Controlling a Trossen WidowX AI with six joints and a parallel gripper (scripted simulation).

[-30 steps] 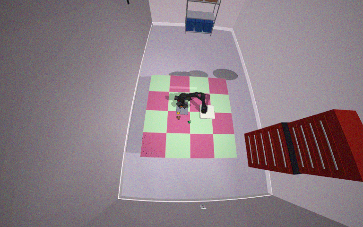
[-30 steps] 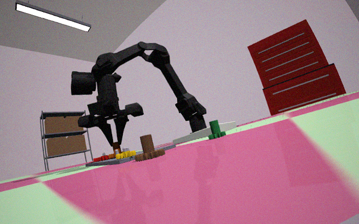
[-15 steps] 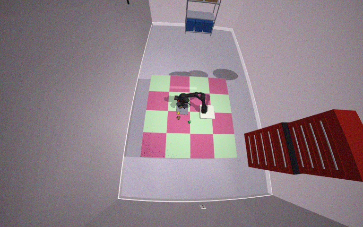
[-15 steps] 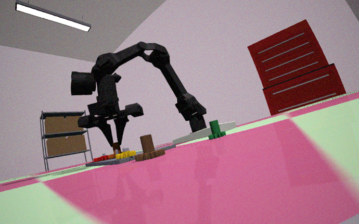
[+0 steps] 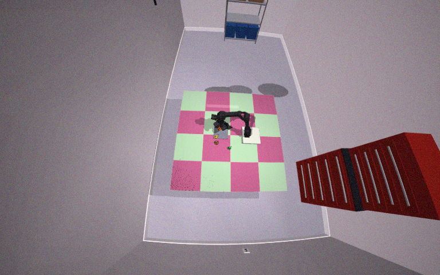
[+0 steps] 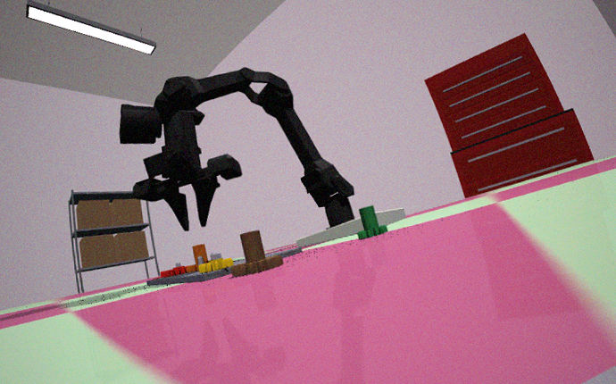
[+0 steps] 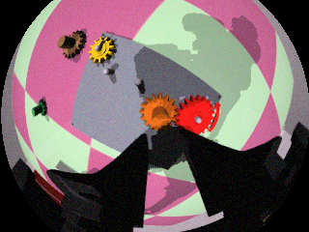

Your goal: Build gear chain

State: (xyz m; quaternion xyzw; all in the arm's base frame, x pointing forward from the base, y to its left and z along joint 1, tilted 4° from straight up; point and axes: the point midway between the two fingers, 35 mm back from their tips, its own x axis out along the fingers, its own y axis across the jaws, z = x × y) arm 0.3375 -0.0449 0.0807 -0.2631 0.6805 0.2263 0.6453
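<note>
My gripper tip is 50 mm above the orange gear. From my gripper tip the other things lie so: grey board (70 mm below, 30 mm to the left, 20 mm behind); then red gear (60 mm below, 50 mm to the right, 20 mm ahead); then yellow gear (120 mm to the left, 60 mm below, 30 mm ahead).
</note>
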